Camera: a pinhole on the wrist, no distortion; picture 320 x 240 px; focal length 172.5 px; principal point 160.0 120.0 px. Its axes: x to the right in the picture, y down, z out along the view. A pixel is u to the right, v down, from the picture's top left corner.
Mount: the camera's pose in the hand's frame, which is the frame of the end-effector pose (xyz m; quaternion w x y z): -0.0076 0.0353 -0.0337 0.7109 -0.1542 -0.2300 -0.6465
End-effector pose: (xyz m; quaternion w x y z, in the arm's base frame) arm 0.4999 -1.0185 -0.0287 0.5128 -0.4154 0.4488 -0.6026
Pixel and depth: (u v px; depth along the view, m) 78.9 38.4 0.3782
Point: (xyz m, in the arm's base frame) 0.7916 -0.8236 -0.3421
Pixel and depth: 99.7 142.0 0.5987
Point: 0.9873 -1.0783 -0.4499
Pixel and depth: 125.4 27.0 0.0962
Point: 0.5648 -0.9575 -0.1153
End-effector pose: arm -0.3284 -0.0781 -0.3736 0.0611 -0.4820 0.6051 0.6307
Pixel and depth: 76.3 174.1 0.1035
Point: -0.4381 -0.0928 -0.2900
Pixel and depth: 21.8 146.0 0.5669
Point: -0.9088 -0.0795 0.1087
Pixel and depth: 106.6 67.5 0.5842
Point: -0.6847 0.2250 0.0713
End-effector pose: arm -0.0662 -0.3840 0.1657 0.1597 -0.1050 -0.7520 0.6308
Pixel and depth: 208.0 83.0 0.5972
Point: -0.0928 -0.9248 -0.1247
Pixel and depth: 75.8 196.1 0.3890
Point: -0.2565 -0.4629 -0.2653
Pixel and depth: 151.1 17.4 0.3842
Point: 0.0892 -0.6863 -0.1252
